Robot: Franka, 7 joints.
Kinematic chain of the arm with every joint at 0, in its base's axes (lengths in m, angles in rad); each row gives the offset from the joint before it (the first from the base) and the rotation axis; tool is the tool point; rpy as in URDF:
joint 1: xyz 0 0 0.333 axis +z
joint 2: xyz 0 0 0 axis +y
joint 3: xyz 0 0 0.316 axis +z
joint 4: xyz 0.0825 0 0 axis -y
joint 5: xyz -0.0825 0 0.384 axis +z
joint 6: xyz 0 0 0 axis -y
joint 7: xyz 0.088 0 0 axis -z
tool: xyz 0 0 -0.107 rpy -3.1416 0 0
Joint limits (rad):
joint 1: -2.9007..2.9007
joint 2: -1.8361..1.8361
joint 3: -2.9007..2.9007
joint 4: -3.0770..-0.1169
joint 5: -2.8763..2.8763
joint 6: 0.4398..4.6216
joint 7: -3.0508..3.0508
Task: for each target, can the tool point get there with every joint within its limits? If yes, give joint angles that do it. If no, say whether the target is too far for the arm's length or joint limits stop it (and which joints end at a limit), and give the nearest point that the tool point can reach.
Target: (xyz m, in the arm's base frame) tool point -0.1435 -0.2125 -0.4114
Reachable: no: joint limits stop it (at a limit: joint 2) | nearest point -0.1448 -0.2145 -0.3602 | short by 0.051 m
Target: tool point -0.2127 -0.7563 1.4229
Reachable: no: too far | nearest point -0.1358 -0.4829 1.0289 | short by 0.486 m
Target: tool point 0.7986 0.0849 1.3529
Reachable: no: too far | nearest point 0.5278 0.0561 1.0070 | short by 0.440 m
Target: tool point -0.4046 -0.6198 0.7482
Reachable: yes | joints -1.6987 0.9220 -1.2722 -0.6505 1.4455 2.6450 -0.3126
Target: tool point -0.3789 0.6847 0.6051
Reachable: yes | joints -1.4853 -1.0083 -2.2143 -0.6835 1.3910 1.9082 0.6053
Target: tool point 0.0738 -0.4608 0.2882
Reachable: yes | joints 0.0298 1.1760 -1.4788 -2.6639 -0.1635 3.7360 -1.8352
